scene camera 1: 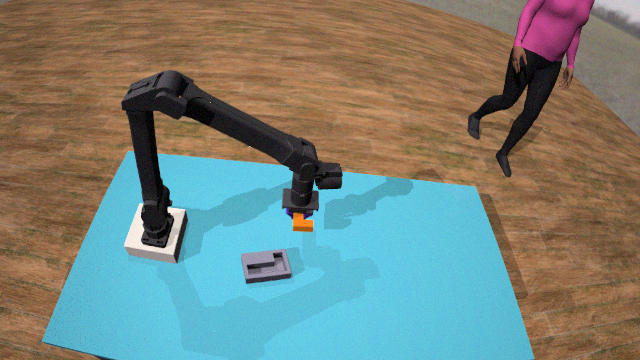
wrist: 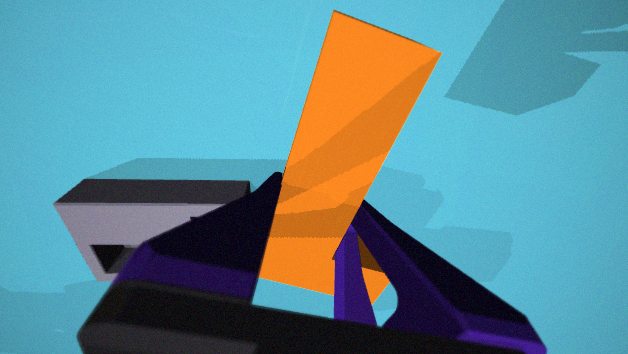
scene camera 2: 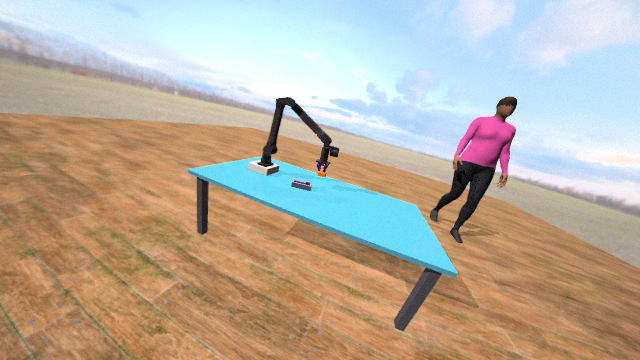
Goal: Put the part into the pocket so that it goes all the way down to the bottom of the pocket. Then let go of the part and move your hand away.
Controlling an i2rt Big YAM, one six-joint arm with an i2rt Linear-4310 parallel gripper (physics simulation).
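Places are measured from the arm's base along level axes (x back, y right, z up), in centimetres.
Pixels of known places: gripper, fingertip midpoint: [scene camera 1: 298,218] [wrist: 311,192] [scene camera 2: 320,173]; arm's base at its link origin: [scene camera 1: 158,231] [scene camera 2: 265,164].
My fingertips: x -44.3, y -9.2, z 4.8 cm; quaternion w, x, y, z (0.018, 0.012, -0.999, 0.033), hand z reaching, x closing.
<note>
For each thing: its top centre in the pictures, then the offset to it from my fingertips. Level surfaces: height alone.
- orange L-shaped part at its top centre: [wrist: 365,210] [scene camera 1: 304,210] [scene camera 2: 324,170] dx -1.5, dy -1.4, dz +2.4 cm
- grey block with the pocket, top centre: [wrist: 163,247] [scene camera 1: 265,263] [scene camera 2: 302,182] dx +8.4, dy +13.4, dz -6.8 cm
- blue table at its surface level: dz -10.4 cm
The orange L-shaped part [scene camera 1: 303,226] [scene camera 2: 321,174] [wrist: 345,100] is held in the air above the blue table. My gripper [scene camera 1: 300,216] [scene camera 2: 321,170] [wrist: 311,192] is shut on it, with purple fingers on both sides of one arm of the L. In the wrist view the long face slants up to the right, and the part's other arm is mostly hidden behind the right finger. The grey block with the pocket [scene camera 1: 260,258] [scene camera 2: 301,186] [wrist: 135,217] lies on the table, to the left of the part and nearer the camera in scene camera 1. The left finger hides some of the block in the wrist view.
The arm's white base block [scene camera 1: 150,252] [scene camera 2: 263,168] stands on the left part of the blue table [scene camera 1: 425,280] [scene camera 2: 380,215]. A person in a pink top [scene camera 1: 552,30] [scene camera 2: 487,142] stands on the wooden floor beyond the table. Arm shadows fall across the table.
</note>
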